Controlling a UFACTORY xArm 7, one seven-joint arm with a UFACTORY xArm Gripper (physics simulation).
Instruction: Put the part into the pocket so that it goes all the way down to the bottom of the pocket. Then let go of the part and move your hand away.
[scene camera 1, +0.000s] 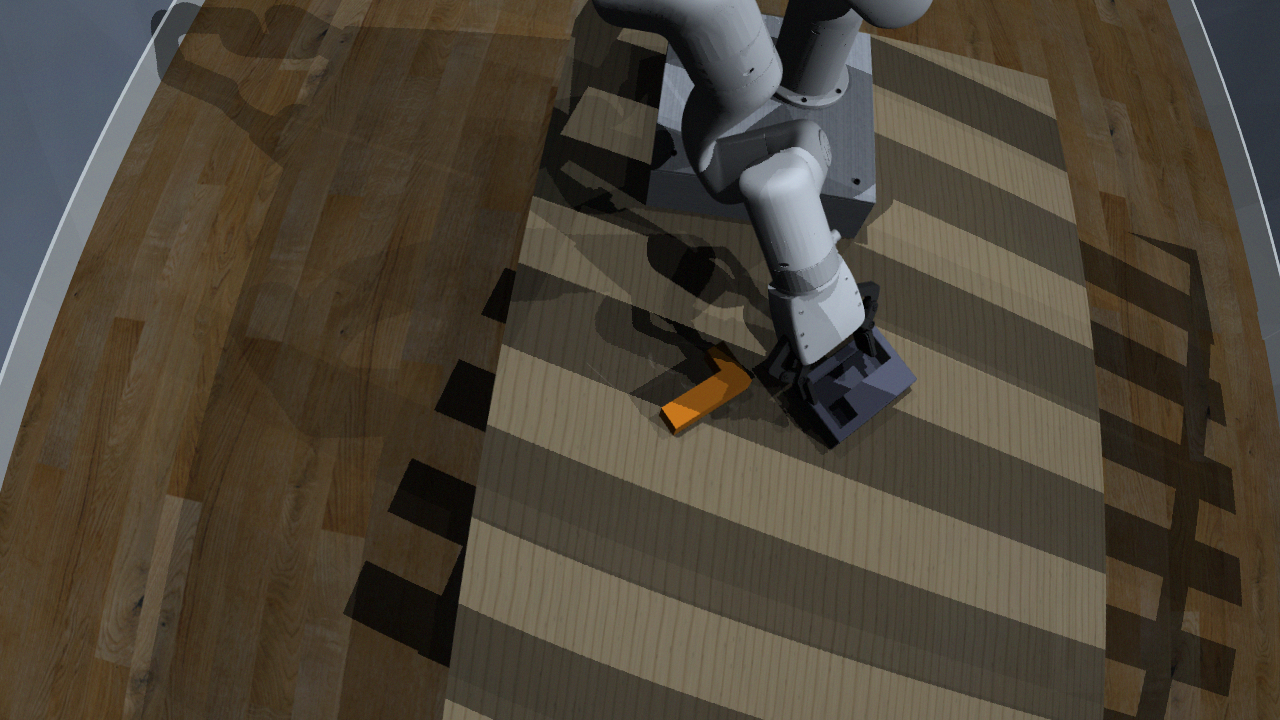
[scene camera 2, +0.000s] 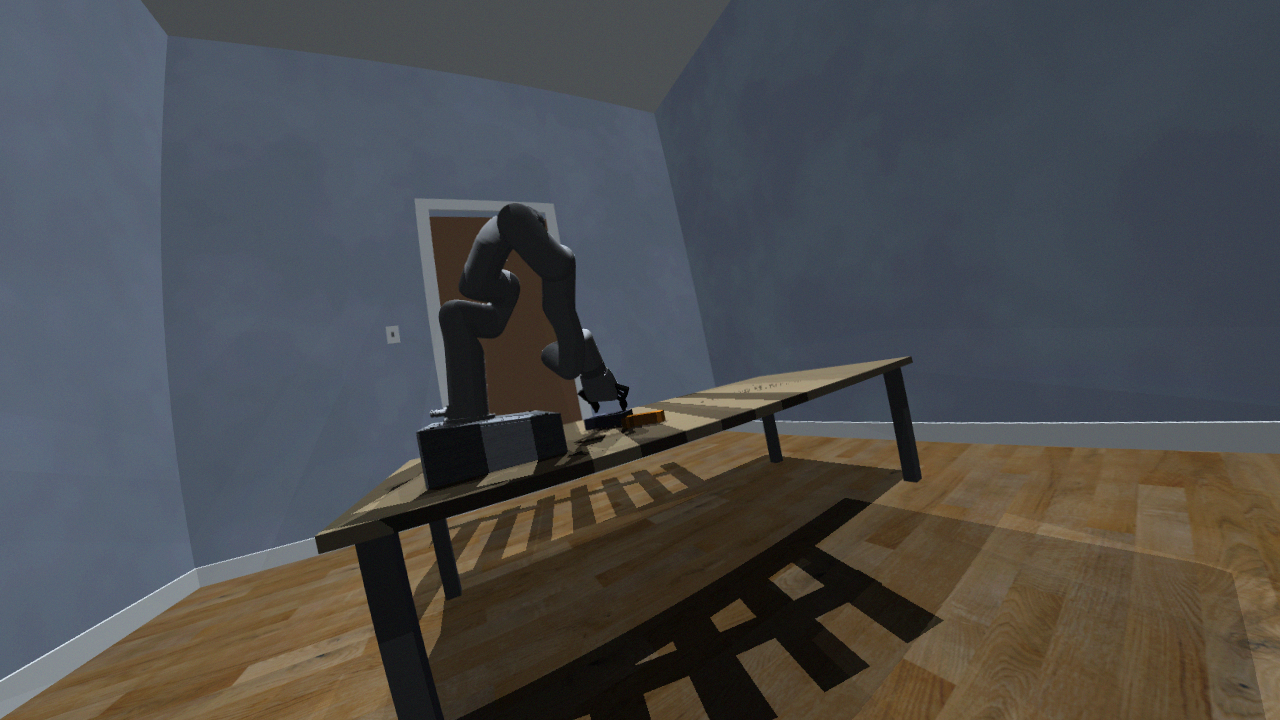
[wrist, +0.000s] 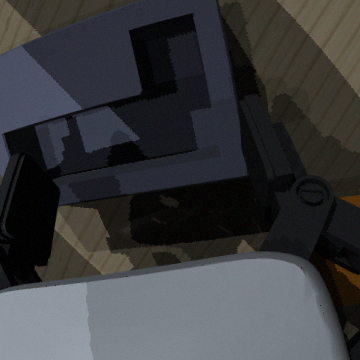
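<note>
The orange L-shaped part lies flat on the table, to the left of the block in scene camera 1; a bit of the part shows at the wrist view's right edge. The dark blue-grey block sits on the table. Its L-shaped pocket is empty where visible. My gripper is open and empty, low at the block. In the wrist view one finger is beside the block's right outer wall, the other overlaps the pocket's left end. Contact is unclear.
The arm's metal base stands on the striped-lit table. The gap between block and part is small, and the gripper's left finger is on that side in scene camera 1. Strong shadows cross the table.
</note>
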